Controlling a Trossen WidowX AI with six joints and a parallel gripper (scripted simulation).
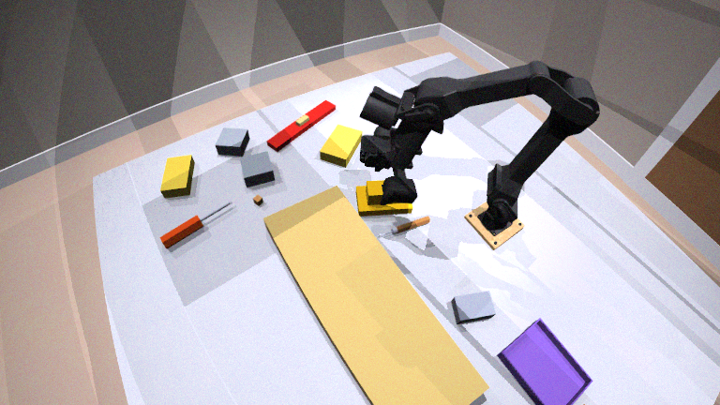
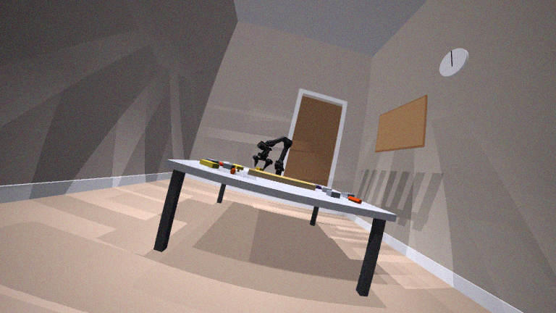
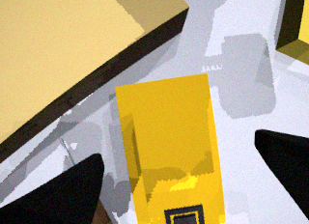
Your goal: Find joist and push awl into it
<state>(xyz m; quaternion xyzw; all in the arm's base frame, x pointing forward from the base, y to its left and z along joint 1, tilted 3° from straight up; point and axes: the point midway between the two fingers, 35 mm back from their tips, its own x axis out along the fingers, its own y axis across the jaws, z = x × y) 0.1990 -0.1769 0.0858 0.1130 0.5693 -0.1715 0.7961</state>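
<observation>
Now: gripper tip 30 mm past the yellow stud finder, 10 mm to the right of it and 10 mm above it. From my gripper tip the other things lie so: red level 50 mm ahead, 320 mm to the right, 40 mm below; then awl 90 mm to the left, 50 mm below; then small brown cube 240 mm ahead, 120 mm to the right, 50 mm below.
</observation>
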